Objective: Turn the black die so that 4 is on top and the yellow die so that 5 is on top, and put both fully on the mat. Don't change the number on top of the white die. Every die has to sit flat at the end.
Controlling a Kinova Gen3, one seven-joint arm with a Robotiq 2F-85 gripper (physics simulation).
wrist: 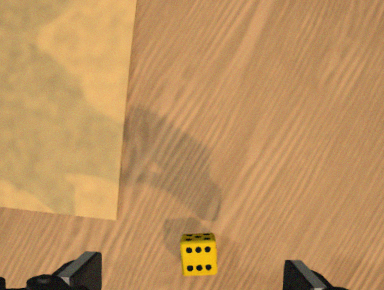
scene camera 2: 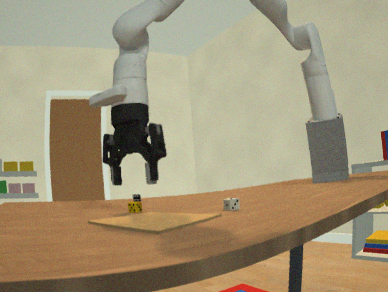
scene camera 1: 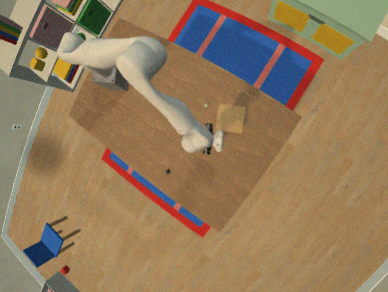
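My gripper (scene camera 1: 208, 139) (scene camera 2: 134, 181) (wrist: 193, 273) is open and empty, pointing down above the yellow die. The yellow die (scene camera 2: 135, 207) (wrist: 198, 255) lies flat on the table beside the mat, with 6 on top; a side facing the top of the wrist view seems to show 5. The arm hides it in scene camera 1. The black die (scene camera 1: 168, 171) (scene camera 2: 136, 197) lies on the table away from the mat, partly behind the yellow die in scene camera 2. The white die (scene camera 1: 205, 105) (scene camera 2: 231, 204) sits on the table near the mat (scene camera 1: 238, 126) (scene camera 2: 160, 225) (wrist: 95, 150). Top numbers of black and white are unreadable.
The wooden table (scene camera 1: 250, 165) (scene camera 2: 60, 250) carries the arm's grey base (scene camera 1: 112, 80) (scene camera 2: 327, 150) at one end. A shelf unit, a blue chair (scene camera 1: 39, 252) and a green cabinet (scene camera 1: 350, 15) stand off the table.
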